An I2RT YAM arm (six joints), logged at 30 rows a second.
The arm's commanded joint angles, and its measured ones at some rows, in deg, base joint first. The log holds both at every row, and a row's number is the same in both.
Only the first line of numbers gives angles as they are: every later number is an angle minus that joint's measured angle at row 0.
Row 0, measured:
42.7 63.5 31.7 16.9 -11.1 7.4
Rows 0 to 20, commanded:
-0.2 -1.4 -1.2 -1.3 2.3 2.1
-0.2 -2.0 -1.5 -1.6 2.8 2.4
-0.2 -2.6 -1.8 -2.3 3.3 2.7
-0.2 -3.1 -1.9 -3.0 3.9 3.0
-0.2 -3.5 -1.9 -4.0 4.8 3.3
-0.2 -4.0 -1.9 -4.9 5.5 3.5
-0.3 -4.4 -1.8 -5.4 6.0 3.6
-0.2 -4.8 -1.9 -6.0 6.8 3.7
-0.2 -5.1 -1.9 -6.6 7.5 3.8
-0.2 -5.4 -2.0 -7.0 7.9 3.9
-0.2 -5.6 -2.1 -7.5 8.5 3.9
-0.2 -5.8 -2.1 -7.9 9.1 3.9
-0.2 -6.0 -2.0 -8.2 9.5 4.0
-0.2 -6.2 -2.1 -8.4 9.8 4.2
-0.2 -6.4 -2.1 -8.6 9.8 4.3
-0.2 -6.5 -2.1 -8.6 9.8 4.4
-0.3 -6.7 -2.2 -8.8 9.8 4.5
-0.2 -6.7 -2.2 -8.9 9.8 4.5
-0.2 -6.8 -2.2 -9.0 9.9 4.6
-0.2 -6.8 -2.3 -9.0 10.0 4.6
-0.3 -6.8 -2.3 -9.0 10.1 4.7
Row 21, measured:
0.0 -6.0 -1.5 -8.0 9.0 3.8
